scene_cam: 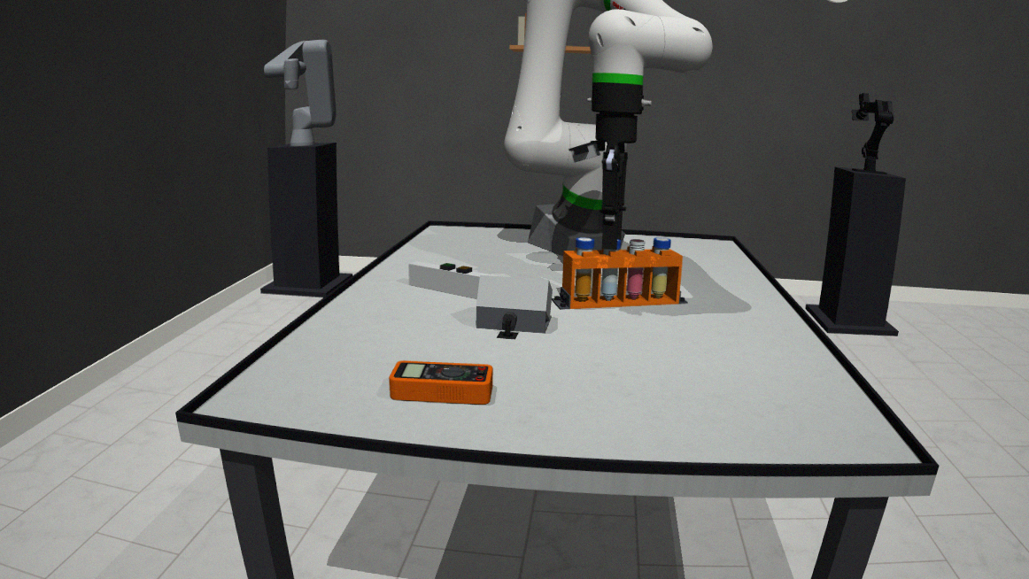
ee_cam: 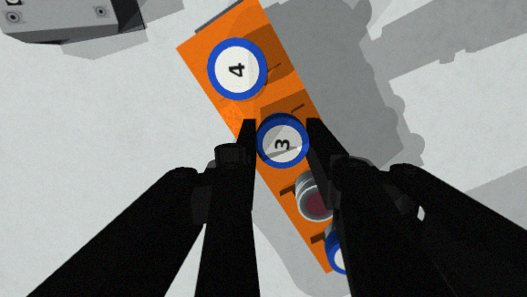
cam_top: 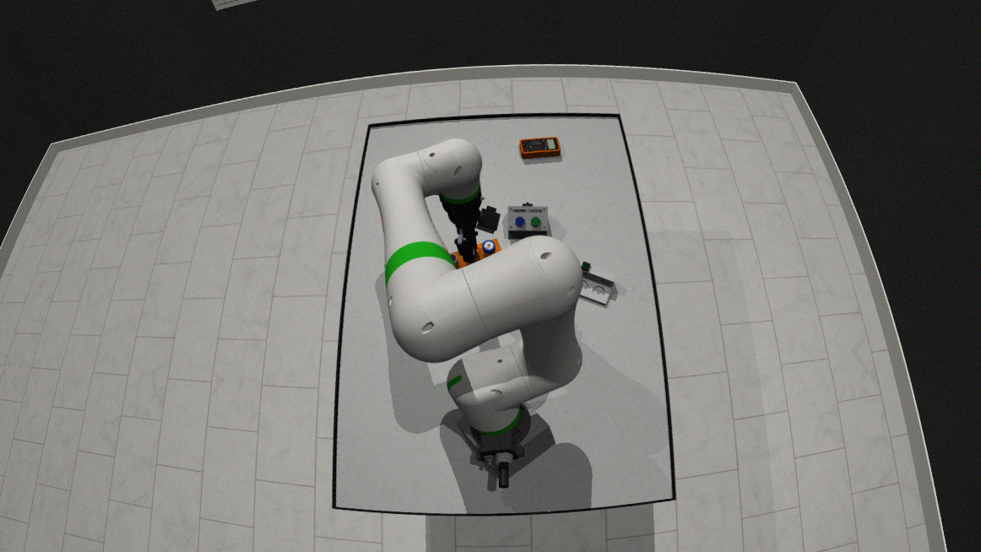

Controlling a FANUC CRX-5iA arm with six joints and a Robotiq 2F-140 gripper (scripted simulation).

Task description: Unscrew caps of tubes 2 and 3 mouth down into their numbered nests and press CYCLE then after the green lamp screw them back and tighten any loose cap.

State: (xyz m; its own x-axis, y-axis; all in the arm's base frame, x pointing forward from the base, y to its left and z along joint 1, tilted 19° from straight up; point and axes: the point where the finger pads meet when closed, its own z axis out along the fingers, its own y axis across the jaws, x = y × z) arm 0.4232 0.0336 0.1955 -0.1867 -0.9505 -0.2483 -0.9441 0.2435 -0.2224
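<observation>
My hand is 30 mm above the cap 3. The rest, counted from my hand: blue key: 130 mm ahead, 140 mm to the right, 70 mm below; cap 1: 30 mm behind, 100 mm to the left, 30 mm below; cap 4: 20 mm ahead, 50 mm to the right, 20 mm below.
</observation>
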